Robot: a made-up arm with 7 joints.
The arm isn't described. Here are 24 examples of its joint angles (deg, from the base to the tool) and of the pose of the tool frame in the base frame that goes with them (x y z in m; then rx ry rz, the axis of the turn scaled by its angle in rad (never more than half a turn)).
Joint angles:
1: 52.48 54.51 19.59 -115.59 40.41 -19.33 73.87
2: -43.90 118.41 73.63 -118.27 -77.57 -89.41 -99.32
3: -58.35 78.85 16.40 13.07 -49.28 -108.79 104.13
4: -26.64 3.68 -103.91 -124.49 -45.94 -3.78 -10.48
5: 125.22 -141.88 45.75 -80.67 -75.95 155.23 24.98
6: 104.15 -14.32 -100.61 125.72 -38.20 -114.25 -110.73
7: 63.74 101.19 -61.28 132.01 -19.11 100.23 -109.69
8: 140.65 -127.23 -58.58 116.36 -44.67 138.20 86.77
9: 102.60 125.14 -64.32 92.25 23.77 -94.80 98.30
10: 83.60 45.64 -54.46 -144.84 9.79 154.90 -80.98
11: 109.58 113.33 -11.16 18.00 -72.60 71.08 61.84
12: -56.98 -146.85 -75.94 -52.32 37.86 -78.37 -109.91
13: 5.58 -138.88 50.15 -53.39 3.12 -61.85 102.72
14: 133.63 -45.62 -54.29 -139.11 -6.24 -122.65 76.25
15: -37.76 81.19 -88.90 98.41 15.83 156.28 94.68
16: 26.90 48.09 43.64 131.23 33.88 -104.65 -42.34
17: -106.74 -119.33 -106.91 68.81 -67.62 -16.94 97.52
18: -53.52 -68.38 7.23 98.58 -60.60 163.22 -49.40
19: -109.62 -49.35 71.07 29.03 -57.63 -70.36 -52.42
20: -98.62 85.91 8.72 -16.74 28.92 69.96 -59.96
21: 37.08 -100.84 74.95 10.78 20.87 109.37 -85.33
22: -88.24 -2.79 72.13 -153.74 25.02 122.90 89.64
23: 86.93 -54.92 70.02 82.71 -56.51 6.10 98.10
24: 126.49 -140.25 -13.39 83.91 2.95 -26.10 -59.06
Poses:
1: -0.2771 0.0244 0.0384 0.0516 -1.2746 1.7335
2: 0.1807 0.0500 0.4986 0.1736 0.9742 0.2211
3: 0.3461 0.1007 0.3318 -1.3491 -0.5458 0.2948
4: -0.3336 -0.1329 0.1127 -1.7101 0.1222 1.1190
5: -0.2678 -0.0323 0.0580 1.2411 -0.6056 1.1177
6: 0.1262 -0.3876 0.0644 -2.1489 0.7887 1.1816
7: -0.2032 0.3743 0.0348 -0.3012 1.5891 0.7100
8: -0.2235 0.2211 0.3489 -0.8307 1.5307 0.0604
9: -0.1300 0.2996 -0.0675 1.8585 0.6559 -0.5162
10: -0.1082 0.0092 -0.2279 -2.3042 -0.6519 1.7807
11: -0.2380 0.3786 -0.1098 -1.6466 -0.0582 -0.6556
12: 0.4272 -0.0239 -0.3065 0.4466 -1.5583 0.7009
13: 0.3355 -0.1385 0.2429 -0.2894 1.6166 -1.3026
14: 0.2662 -0.3184 0.1050 2.1741 2.0612 -0.4207
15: -0.0694 0.1897 0.4682 1.9630 -1.9983 0.2063
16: -0.0932 0.0193 0.0685 -1.1929 -2.3301 -0.3748
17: 0.0768 -0.0545 -0.3755 0.1062 1.5148 1.2145
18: 0.0016 -0.2142 -0.0864 -1.1749 -0.3162 -2.0781
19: 0.2252 -0.3600 0.1765 0.7168 0.0759 -2.5988
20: 0.4973 0.0813 0.2782 -0.5624 1.0421 1.8156
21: 0.2133 -0.1812 0.2447 0.4975 2.6175 1.1522
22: 0.1621 -0.2881 0.1038 0.4317 -2.1441 1.5501
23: 0.0689 -0.2520 0.0402 1.0077 1.6532 1.7249
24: 0.0061 0.1248 0.3225 -0.6911 -0.8744 -2.0339
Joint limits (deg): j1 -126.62..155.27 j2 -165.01..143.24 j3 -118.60..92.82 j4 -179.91..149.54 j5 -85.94..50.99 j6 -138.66..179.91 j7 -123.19..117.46
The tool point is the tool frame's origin. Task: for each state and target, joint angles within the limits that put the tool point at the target. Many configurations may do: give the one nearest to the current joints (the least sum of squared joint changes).
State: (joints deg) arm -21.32 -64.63 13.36 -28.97 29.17 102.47 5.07
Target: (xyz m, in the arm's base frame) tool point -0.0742 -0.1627 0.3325
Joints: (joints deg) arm -47.15 -5.99 34.67 -20.18 -5.20 79.08 -19.00
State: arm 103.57 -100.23 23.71 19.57 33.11 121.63 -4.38
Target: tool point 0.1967 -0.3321 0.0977
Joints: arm 81.48 -69.84 20.19 34.62 29.47 134.58 13.51
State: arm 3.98 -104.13 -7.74 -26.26 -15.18 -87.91 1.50
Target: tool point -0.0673 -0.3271 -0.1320
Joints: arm -10.78 -64.73 -29.86 -20.94 -17.27 -96.65 -8.93
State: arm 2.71 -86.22 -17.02 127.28 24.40 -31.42 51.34
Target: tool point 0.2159 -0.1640 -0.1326
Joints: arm -51.00 -98.25 -25.75 112.86 17.72 -15.98 66.24
